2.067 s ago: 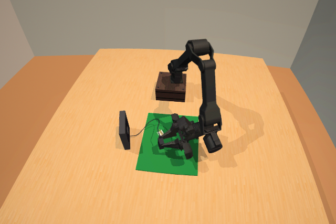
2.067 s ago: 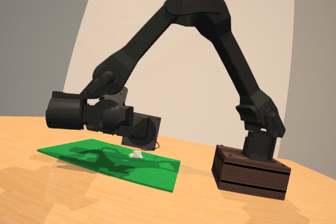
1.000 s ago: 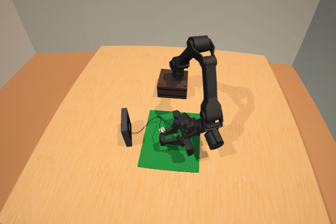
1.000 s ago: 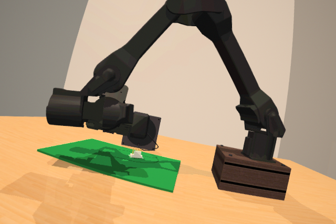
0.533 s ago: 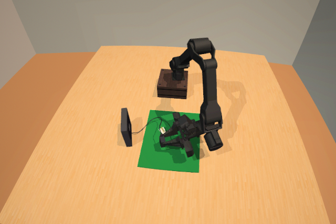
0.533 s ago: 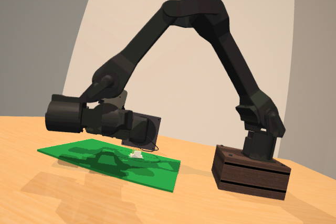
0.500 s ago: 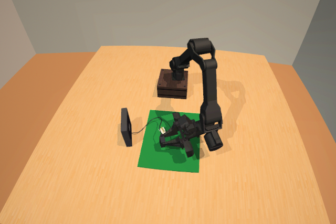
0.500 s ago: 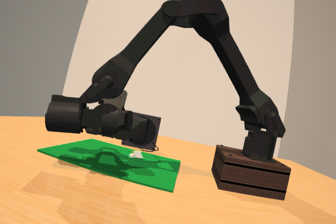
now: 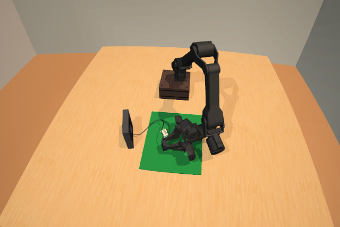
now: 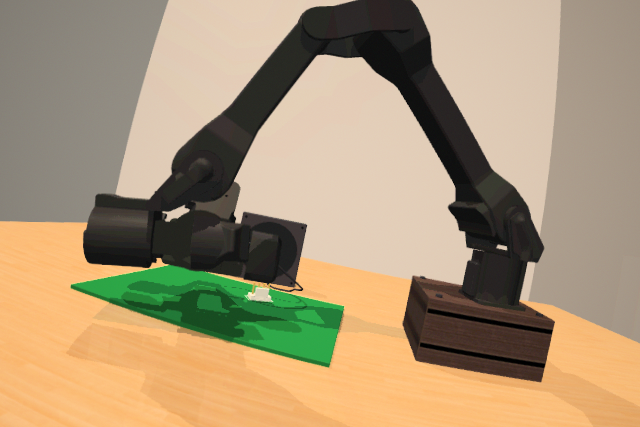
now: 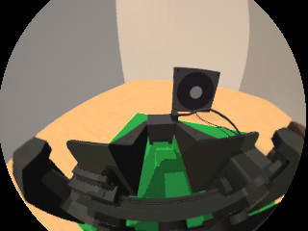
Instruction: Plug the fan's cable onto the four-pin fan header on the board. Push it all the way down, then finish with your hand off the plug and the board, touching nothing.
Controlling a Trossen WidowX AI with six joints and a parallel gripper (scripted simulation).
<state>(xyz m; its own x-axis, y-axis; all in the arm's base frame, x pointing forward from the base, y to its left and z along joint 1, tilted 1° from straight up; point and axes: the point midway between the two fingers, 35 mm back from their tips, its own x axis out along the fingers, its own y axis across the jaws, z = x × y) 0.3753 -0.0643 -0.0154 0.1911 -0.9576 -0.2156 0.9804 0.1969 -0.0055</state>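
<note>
Now: the green board 5 cm behind my gripper tip, 4 cm to the left of it and 7 cm below it. From my gripper tip the other things lie so: dark plug (1 cm below); black fan (8 cm behind, 13 cm to the right).
</note>
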